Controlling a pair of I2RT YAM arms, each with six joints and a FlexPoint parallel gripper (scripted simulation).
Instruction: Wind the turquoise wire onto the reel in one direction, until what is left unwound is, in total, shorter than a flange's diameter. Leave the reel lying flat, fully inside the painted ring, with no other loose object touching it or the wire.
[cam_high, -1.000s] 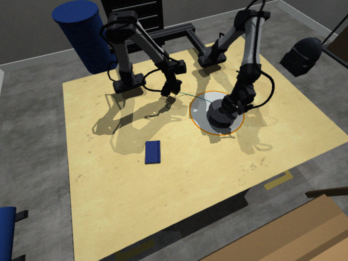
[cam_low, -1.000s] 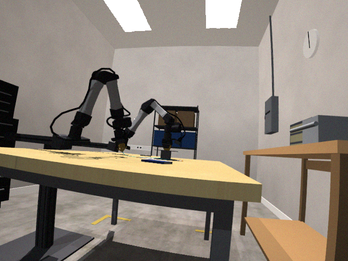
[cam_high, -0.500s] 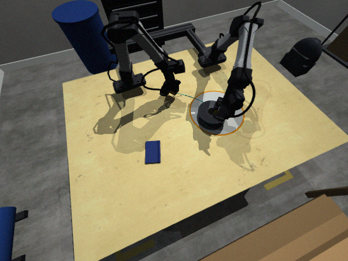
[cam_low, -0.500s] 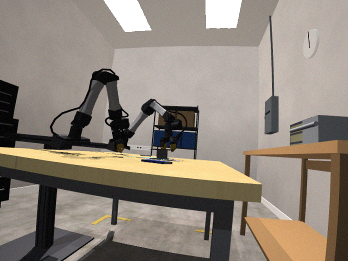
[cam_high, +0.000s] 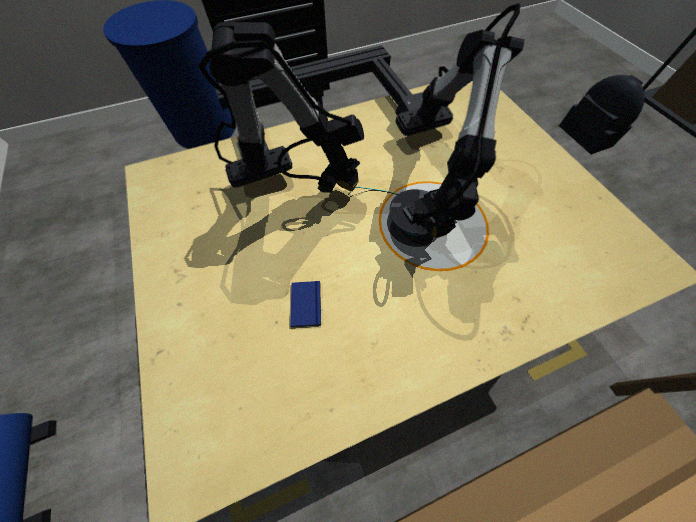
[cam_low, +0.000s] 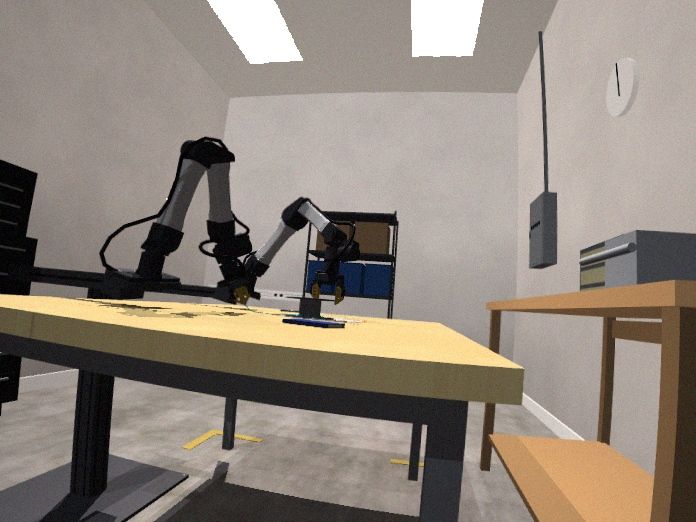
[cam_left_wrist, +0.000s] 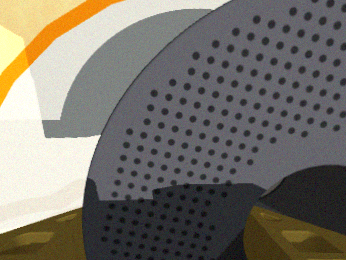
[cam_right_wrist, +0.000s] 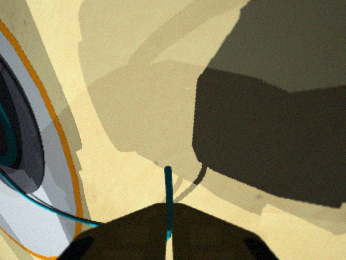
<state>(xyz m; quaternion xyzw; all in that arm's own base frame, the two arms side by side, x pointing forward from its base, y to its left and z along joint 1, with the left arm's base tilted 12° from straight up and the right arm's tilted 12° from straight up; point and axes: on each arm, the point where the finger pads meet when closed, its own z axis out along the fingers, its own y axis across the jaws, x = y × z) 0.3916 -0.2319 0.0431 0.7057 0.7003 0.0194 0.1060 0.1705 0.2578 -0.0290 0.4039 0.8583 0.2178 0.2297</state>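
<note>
My left gripper is now 5 cm past the dark grey reel, 3 cm above it and 1 cm to the left of it. From my left hand the other things lie so: black hex key 40 cm to the left, 24 cm behind, 6 cm below; then blue notebook 41 cm to the right, 7 cm ahead, 6 cm below; then orange painted ring 6 cm below, 5 cm to the left, 4 cm behind.
</note>
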